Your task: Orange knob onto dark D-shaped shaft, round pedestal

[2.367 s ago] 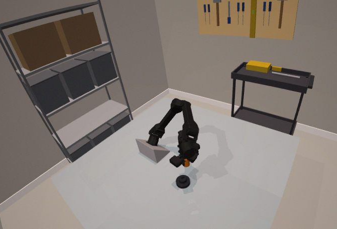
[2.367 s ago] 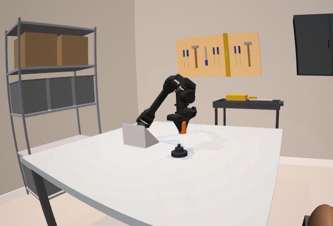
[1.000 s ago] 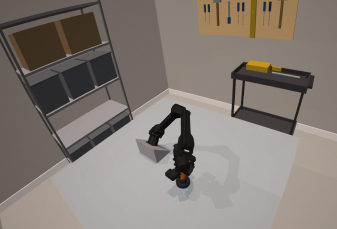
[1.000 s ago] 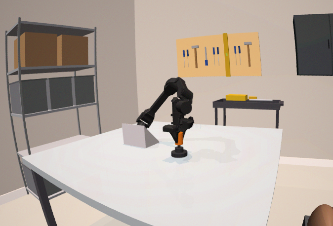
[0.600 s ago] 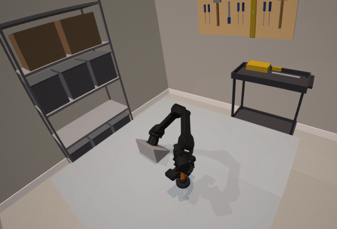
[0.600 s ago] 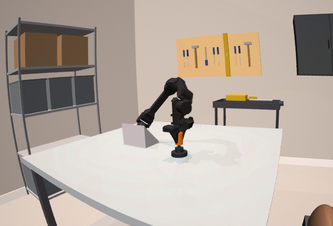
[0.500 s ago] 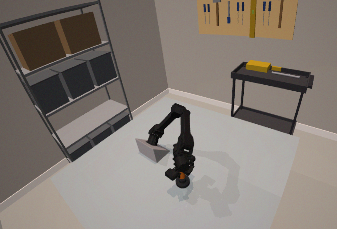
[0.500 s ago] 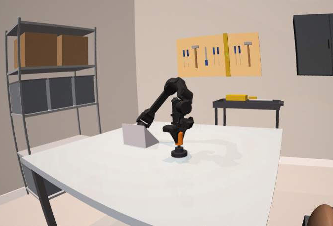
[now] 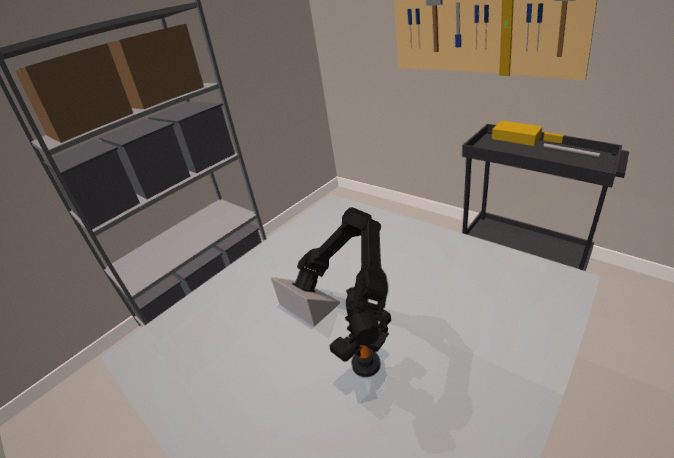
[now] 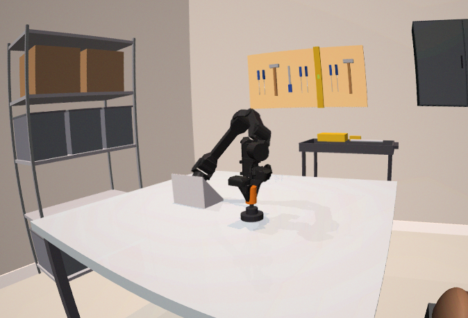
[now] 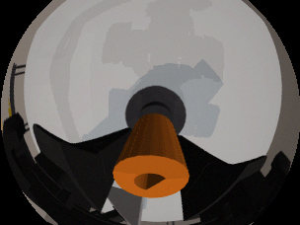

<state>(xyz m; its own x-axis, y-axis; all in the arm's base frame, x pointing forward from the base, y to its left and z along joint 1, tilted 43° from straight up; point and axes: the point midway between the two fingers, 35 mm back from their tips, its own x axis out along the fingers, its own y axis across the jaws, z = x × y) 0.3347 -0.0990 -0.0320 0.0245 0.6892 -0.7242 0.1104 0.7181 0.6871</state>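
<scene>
My gripper tip is now 20 mm below the orange knob. The rest, counted from my gripper tip: dark round pedestal (40 mm below).
</scene>
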